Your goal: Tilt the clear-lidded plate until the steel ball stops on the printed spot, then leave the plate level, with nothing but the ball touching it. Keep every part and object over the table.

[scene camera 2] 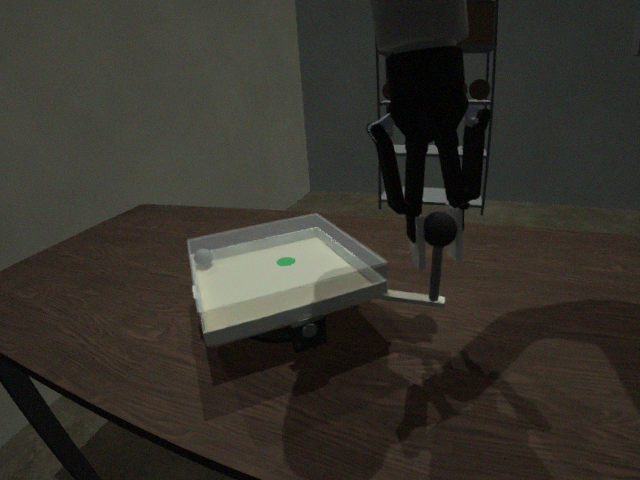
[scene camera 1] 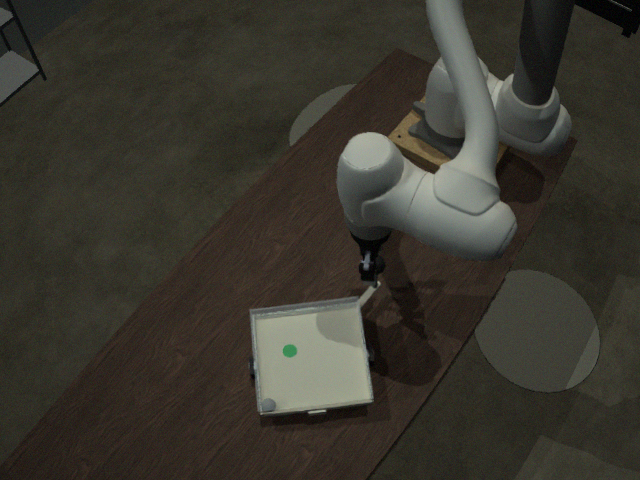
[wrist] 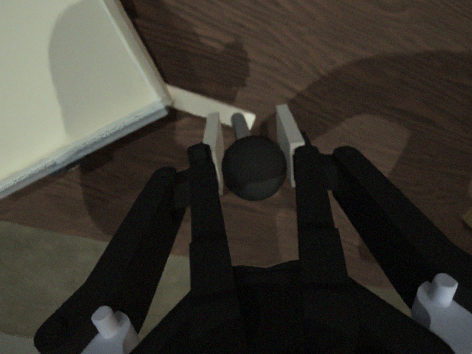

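Note:
The clear-lidded plate (scene camera 1: 330, 382) (scene camera 2: 248, 294) (wrist: 30, 100) sits raised on a dark mount and looks somewhat tilted; the exact slope is hard to tell. The steel ball (scene camera 1: 268, 404) (scene camera 2: 203, 258) rests in one corner, at the lower left in scene camera 1, away from the green printed spot (scene camera 1: 289, 350) (scene camera 2: 285, 261). A pale arm (scene camera 1: 368, 295) (scene camera 2: 408, 297) (wrist: 205, 106) extends from another corner and carries a rod with a black ball knob (scene camera 2: 439, 229) (wrist: 254, 175). My gripper (scene camera 1: 369, 279) (scene camera 2: 437, 241) (wrist: 249, 126) points down and is shut on the knob, with one pad on each side.
The plate's dark mount (scene camera 2: 310, 333) stands on the wooden table (scene camera 1: 206, 310) (scene camera 2: 103, 289). The robot's base is on a wooden block (scene camera 1: 413, 149) at the table's far end. A shelf rack (scene camera 2: 379, 170) stands behind the table. The right table edge runs beyond the plate in scene camera 1.

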